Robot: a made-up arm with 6 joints. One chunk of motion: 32 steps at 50 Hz.
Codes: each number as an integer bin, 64 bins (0 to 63) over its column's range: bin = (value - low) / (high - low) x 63, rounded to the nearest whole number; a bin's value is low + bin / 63 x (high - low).
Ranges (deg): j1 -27..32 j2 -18..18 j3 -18..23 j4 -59..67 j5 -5..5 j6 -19..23
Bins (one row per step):
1: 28 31 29 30 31 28
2: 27 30 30 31 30 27
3: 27 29 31 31 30 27
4: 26 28 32 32 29 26
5: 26 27 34 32 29 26
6: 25 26 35 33 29 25
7: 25 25 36 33 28 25
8: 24 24 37 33 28 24
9: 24 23 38 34 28 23
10: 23 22 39 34 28 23
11: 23 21 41 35 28 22
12: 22 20 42 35 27 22
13: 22 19 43 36 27 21
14: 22 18 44 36 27 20
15: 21 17 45 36 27 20
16: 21 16 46 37 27 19
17: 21 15 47 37 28 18
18: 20 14 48 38 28 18
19: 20 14 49 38 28 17
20: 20 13 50 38 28 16
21: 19 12 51 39 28 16
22: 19 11 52 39 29 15
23: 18 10 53 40 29 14
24: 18 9 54 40 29 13
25: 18 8 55 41 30 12
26: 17 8 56 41 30 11
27: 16 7 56 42 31 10
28: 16 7 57 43 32 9
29: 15 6 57 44 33 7
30: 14 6 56 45 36 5
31: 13 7 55 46 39 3
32: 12 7 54 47 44 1
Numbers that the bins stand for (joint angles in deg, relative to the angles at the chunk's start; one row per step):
1: -0.78 -0.29 0.87 1.00 -0.08 -0.33
2: -1.71 -0.86 1.52 3.00 -0.24 -1.00
3: -1.71 -1.43 2.17 3.00 -0.24 -1.00
4: -2.65 -2.00 2.83 5.00 -0.40 -1.67
5: -2.65 -2.57 4.13 5.00 -0.40 -1.67
6: -3.59 -3.14 4.78 7.00 -0.40 -2.33
7: -3.59 -3.71 5.43 7.00 -0.56 -2.33
8: -4.52 -4.29 6.08 7.00 -0.56 -3.00
9: -4.52 -4.86 6.73 9.00 -0.56 -3.67
10: -5.46 -5.43 7.38 9.00 -0.56 -3.67
11: -5.46 -6.00 8.68 11.00 -0.56 -4.33
12: -6.40 -6.57 9.33 11.00 -0.71 -4.33
13: -6.40 -7.14 9.98 13.00 -0.71 -5.00
14: -6.40 -7.71 10.63 13.00 -0.71 -5.67
15: -7.33 -8.29 11.29 13.00 -0.71 -5.67
16: -7.33 -8.86 11.94 15.00 -0.71 -6.33
17: -7.33 -9.43 12.59 15.00 -0.56 -7.00
18: -8.27 -10.00 13.24 17.00 -0.56 -7.00
19: -8.27 -10.00 13.89 17.00 -0.56 -7.67
20: -8.27 -10.57 14.54 17.00 -0.56 -8.33
21: -9.21 -11.14 15.19 19.00 -0.56 -8.33
22: -9.21 -11.71 15.84 19.00 -0.40 -9.00
23: -10.14 -12.29 16.49 21.00 -0.40 -9.67
24: -10.14 -12.86 17.14 21.00 -0.40 -10.33
25: -10.14 -13.43 17.79 23.00 -0.24 -11.00
26: -11.08 -13.43 18.44 23.00 -0.24 -11.67
27: -12.02 -14.00 18.44 25.00 -0.08 -12.33
28: -12.02 -14.00 19.10 27.00 0.08 -13.00
29: -12.95 -14.57 19.10 29.00 0.24 -14.33
30: -13.89 -14.57 18.44 31.00 0.71 -15.67
31: -14.83 -14.00 17.79 33.00 1.19 -17.00
32: -15.76 -14.00 17.14 35.00 1.98 -18.33

